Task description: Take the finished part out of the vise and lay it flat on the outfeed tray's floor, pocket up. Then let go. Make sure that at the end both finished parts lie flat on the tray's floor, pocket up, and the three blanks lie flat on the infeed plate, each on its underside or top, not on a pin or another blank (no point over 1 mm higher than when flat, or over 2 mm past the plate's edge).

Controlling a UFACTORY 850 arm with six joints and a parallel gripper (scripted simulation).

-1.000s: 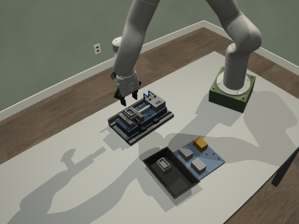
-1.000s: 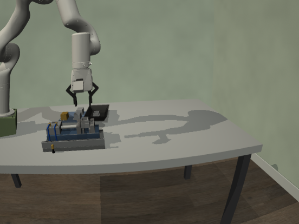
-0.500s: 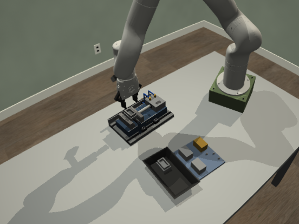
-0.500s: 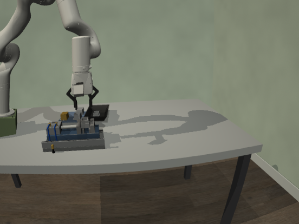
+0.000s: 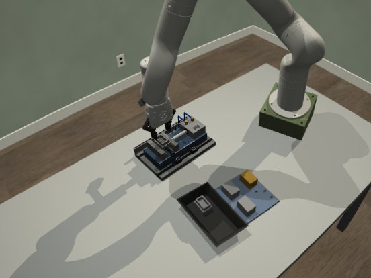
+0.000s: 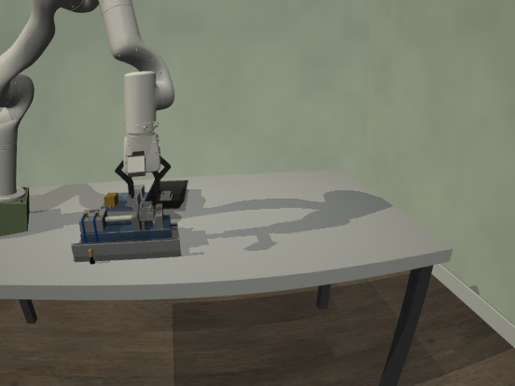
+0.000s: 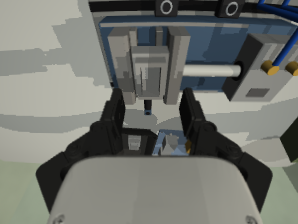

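Right now my hand is 6 cm past the vise, 1 cm to the right of it and 12 cm above it. From my hand the other things lie so: brass block: 11 cm behind, 35 cm to the left, 13 cm below; then blue plate: 5 cm behind, 38 cm to the left, 15 cm below.
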